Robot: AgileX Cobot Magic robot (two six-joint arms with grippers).
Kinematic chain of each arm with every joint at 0, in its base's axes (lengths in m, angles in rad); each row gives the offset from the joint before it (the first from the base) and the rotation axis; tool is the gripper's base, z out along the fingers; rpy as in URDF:
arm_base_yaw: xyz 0 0 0.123 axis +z
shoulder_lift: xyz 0 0 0 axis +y
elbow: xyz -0.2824 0 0.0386 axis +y
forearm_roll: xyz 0.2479 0 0.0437 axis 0.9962 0 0.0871
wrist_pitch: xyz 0 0 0 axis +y
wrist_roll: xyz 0.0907 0 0.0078 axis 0.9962 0 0.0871
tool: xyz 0 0 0 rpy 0 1.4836 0
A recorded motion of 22 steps. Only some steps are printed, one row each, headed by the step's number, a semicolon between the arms.
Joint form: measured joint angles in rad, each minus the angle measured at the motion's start. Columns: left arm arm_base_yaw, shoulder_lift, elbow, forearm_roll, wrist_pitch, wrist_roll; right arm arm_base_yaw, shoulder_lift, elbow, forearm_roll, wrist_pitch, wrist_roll.
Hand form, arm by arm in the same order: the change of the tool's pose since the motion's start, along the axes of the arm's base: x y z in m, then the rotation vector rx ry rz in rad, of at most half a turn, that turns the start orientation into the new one. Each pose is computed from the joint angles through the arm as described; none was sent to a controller.
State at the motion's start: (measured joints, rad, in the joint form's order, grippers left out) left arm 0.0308 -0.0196 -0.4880 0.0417 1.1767 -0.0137; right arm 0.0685 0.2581 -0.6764 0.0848 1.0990 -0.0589
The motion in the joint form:
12: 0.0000 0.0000 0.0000 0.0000 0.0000 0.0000; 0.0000 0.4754 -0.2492 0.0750 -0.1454 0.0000
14: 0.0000 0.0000 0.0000 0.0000 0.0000 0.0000; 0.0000 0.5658 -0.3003 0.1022 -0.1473 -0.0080
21: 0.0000 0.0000 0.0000 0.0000 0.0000 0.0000; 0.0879 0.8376 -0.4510 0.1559 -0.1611 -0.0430
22: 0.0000 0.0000 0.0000 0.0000 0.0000 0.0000; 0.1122 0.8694 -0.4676 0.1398 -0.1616 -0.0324
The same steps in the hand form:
12: 0.0000 0.0000 0.0000 0.0000 0.0000 0.0000; 0.1004 0.0119 0.0527 0.0701 0.0867 0.0122
14: 0.0000 0.0000 0.0000 0.0000 0.0000 0.0000; 0.1218 0.0153 0.0568 0.0876 0.1246 0.0234
21: 0.0000 0.0000 0.0000 0.0000 0.0000 0.0000; 0.1877 0.0423 0.0566 0.0980 0.2337 0.1379
22: 0.0000 0.0000 0.0000 0.0000 0.0000 0.0000; 0.1949 0.0477 0.0545 0.0859 0.2501 0.1506

